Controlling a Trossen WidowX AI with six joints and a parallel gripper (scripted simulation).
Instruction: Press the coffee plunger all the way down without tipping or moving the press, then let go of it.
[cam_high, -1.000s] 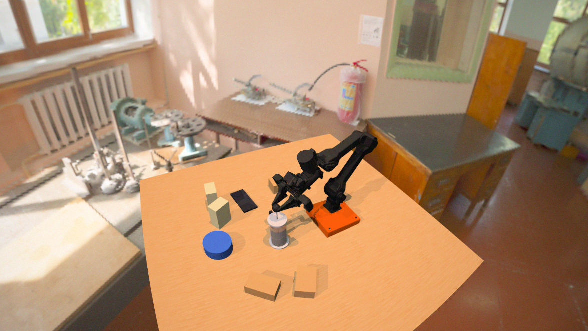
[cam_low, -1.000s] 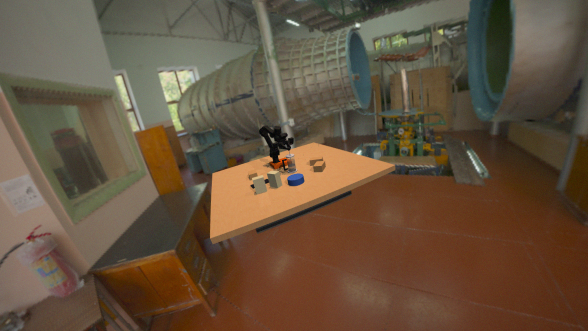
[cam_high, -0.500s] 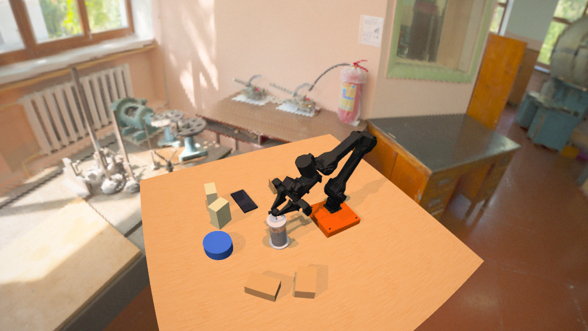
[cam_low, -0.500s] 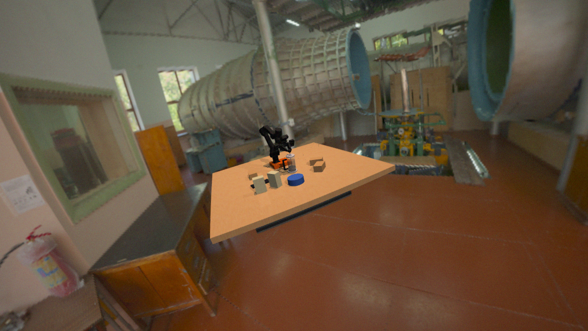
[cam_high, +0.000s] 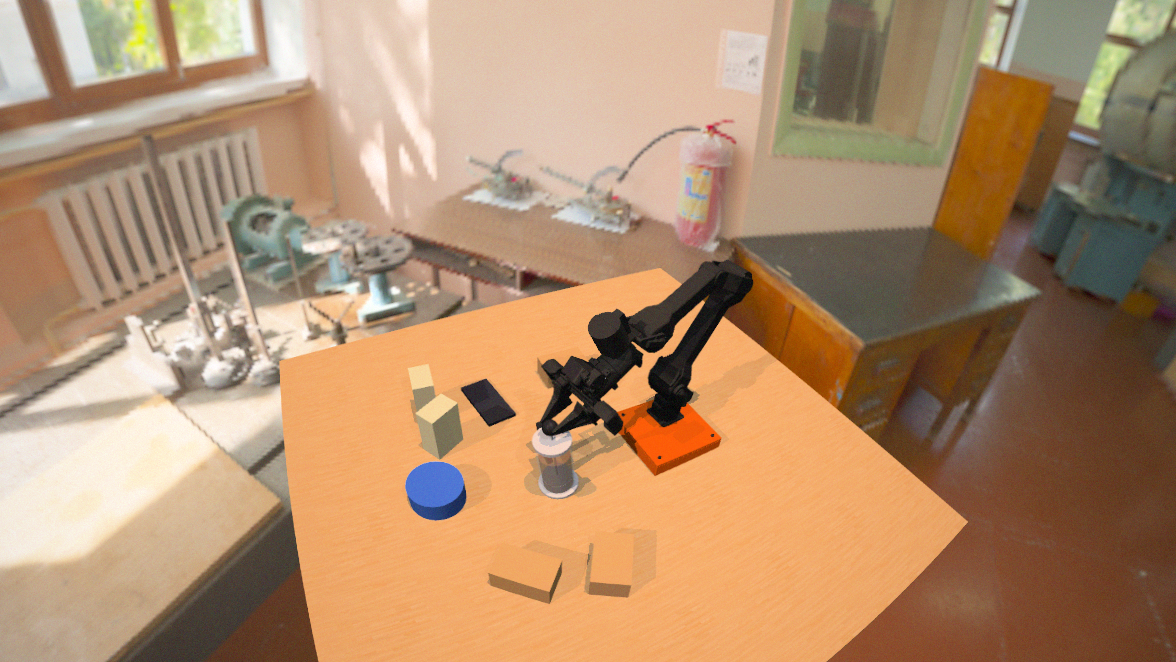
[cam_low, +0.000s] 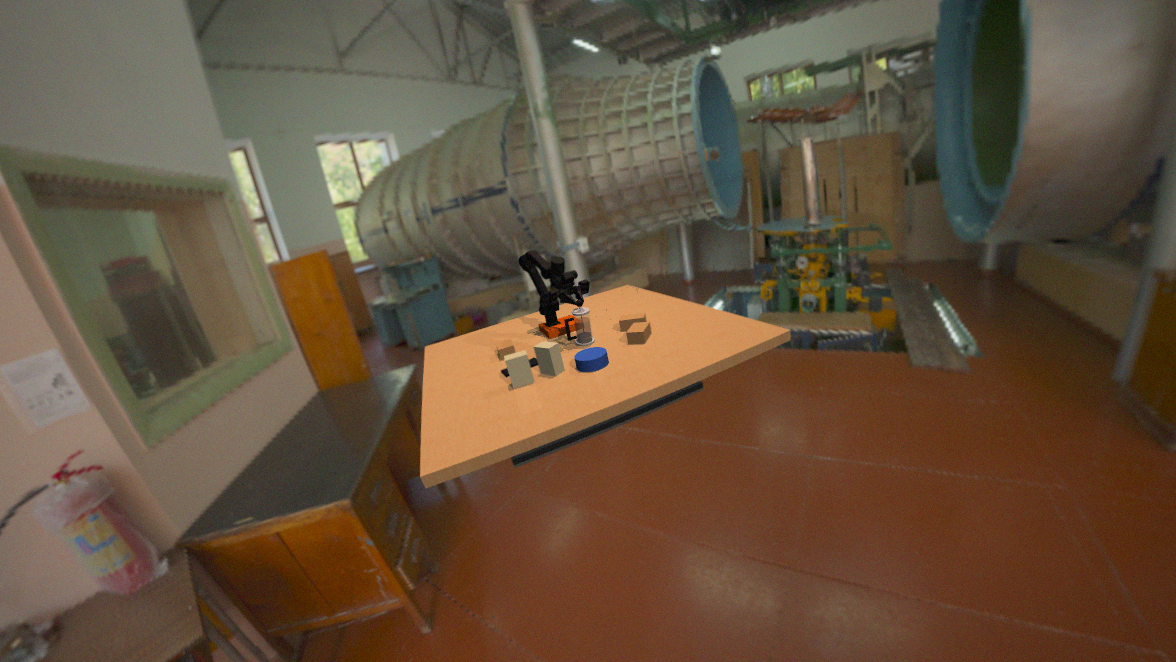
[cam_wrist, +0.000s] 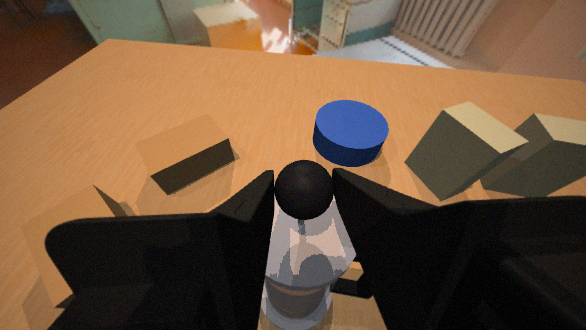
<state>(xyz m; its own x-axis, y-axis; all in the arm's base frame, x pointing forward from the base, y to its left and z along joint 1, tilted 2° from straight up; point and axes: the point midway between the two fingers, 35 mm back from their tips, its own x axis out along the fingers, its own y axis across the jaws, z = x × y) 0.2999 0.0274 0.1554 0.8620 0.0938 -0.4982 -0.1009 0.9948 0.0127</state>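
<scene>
The coffee press is 2 cm behind my gripper tip, 2 cm to the right of it and 9 cm below it. Round my gripper tip: blue disc 21 cm ahead, 9 cm to the right, 16 cm below.
</scene>
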